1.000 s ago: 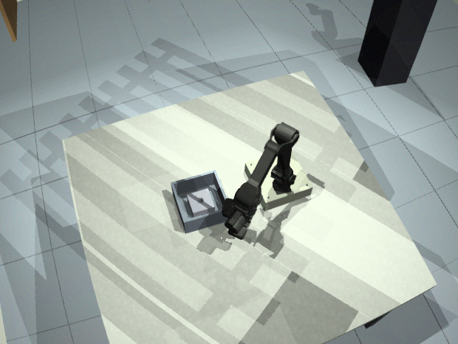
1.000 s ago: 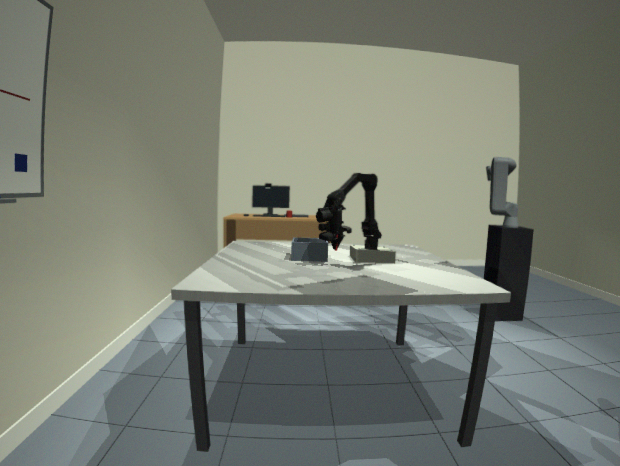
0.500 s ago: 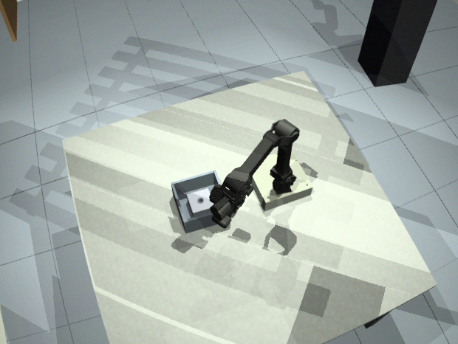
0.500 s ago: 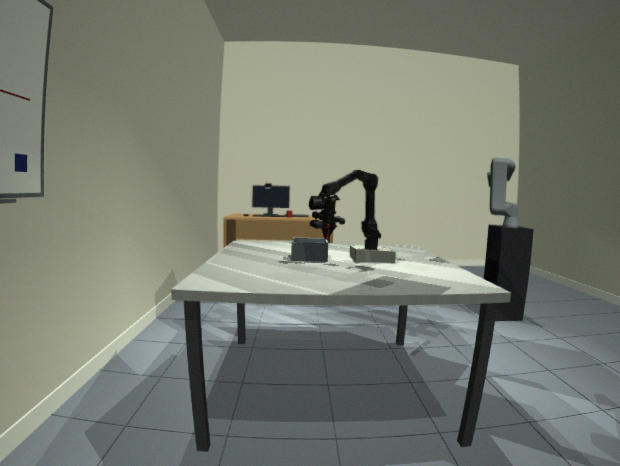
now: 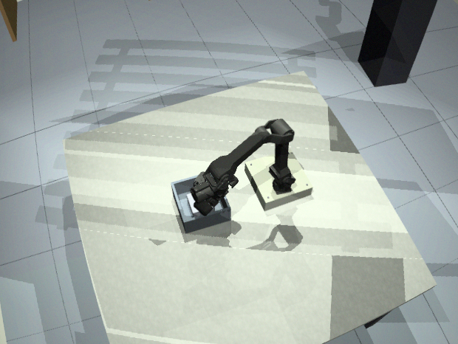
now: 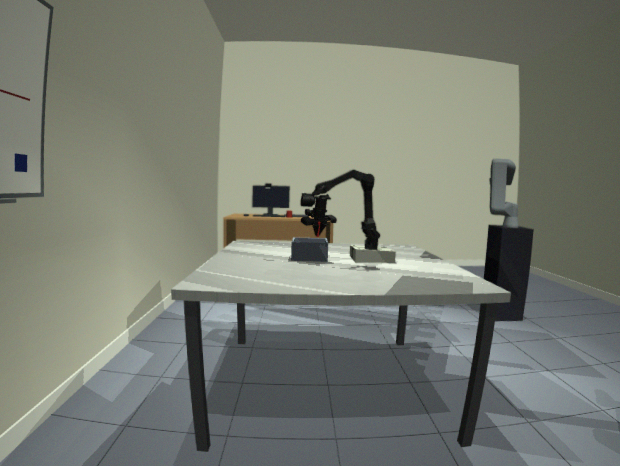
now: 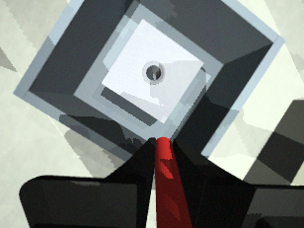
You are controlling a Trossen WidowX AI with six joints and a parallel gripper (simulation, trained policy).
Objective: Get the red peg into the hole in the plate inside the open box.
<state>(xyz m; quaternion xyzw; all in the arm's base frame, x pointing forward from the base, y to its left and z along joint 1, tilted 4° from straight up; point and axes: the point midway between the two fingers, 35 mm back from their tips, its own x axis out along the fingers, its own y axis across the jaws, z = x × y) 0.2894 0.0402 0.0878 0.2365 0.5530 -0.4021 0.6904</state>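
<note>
My gripper tip is 4 cm short of the plate, 5 cm to the left of it and 9 cm above it. The rest, counted from my gripper tip: red peg 1 cm behind, 1 cm to the left, 3 cm above; then grey box 4 cm ahead, 5 cm to the right, 10 cm below.
</note>
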